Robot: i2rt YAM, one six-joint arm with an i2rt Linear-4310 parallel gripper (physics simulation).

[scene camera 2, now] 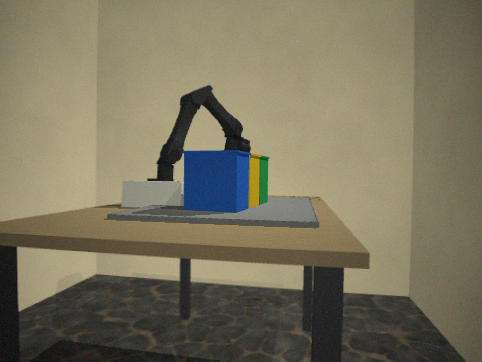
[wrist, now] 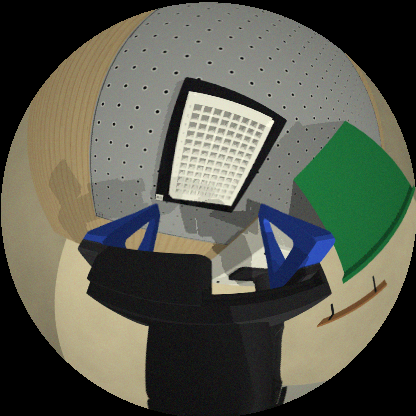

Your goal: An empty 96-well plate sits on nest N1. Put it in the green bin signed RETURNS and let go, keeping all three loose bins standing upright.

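Frame: origin at the arm's base, x left, y back, z up, level; centimetres.
Seen in the pictures: gripper, fingertip midpoint: (wrist: 208, 209); arm's base at its link origin: (scene camera 2: 164, 183) (wrist: 264, 273).
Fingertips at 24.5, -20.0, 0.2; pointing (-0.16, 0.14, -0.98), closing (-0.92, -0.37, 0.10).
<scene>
Pixels of each thing's top centre, then the offset from my fingertips to it, as dx, dy, dz. "*": a spot on its surface instead. Level surfaces: height alone.
- white 96-well plate at its top centre: (wrist: 216, 160) -0.1, -2.9, -4.1
- black nest at a spot on its surface: (wrist: 167, 150) * +4.9, -1.7, -6.0
- green bin at its top centre: (wrist: 382, 242) (scene camera 2: 243, 156) -21.9, -10.7, +10.8
- blue bin at its top centre: (scene camera 2: 217, 151) -47.9, -5.1, +10.8
- yellow bin at its top centre: (scene camera 2: 231, 154) -34.9, -7.9, +10.8
- grey perforated board at its surface level: dz -7.2
- wooden table at its surface level: dz -8.5
The white 96-well plate (wrist: 217, 152) lies flat in the black nest (wrist: 167, 150) in the wrist view. The plate's wells look empty. My gripper (wrist: 208, 209) is open, with its blue fingers wide apart and nothing between them. The fingertips show near the plate's lower end in that view, apart from it. The green bin (scene camera 2: 264, 180) (wrist: 350, 195) stands upright, to the right of the nest in the wrist view. Its inside and its sign do not show. In the scene view the bins hide the fingers, the nest and the plate.
The blue bin (scene camera 2: 215, 181) and the yellow bin (scene camera 2: 254, 181) stand upright in a row with the green one on the grey perforated board (scene camera 2: 290, 215) (wrist: 130, 100). The white arm base (scene camera 2: 150, 193) stands at the back left. The wooden table (scene camera 2: 75, 232) (wrist: 55, 115) surrounds the board.
</scene>
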